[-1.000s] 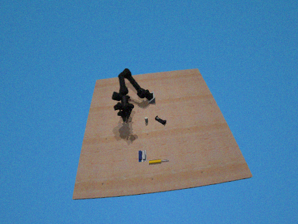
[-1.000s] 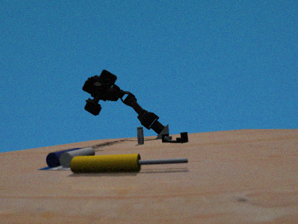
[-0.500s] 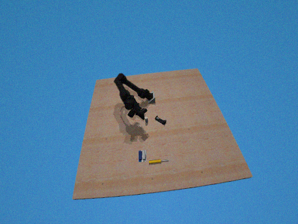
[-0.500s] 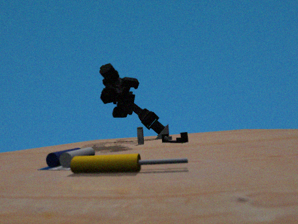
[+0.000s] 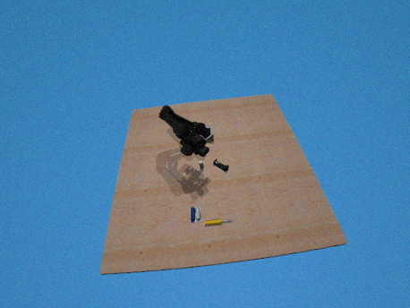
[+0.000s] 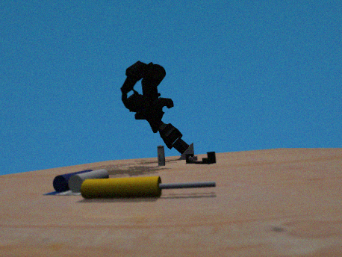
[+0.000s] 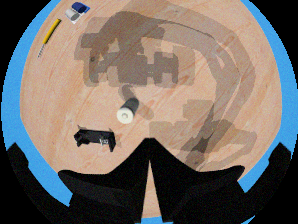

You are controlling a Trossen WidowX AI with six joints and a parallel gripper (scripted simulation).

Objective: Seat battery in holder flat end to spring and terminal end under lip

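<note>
My gripper tip is now 3 cm short of the battery, 2 cm to the right of it and 8 cm above it. From my gripper tip the other things lie so: yellow-handled screwdriver 39 cm ahead, 12 cm to the left, 10 cm below.
</note>
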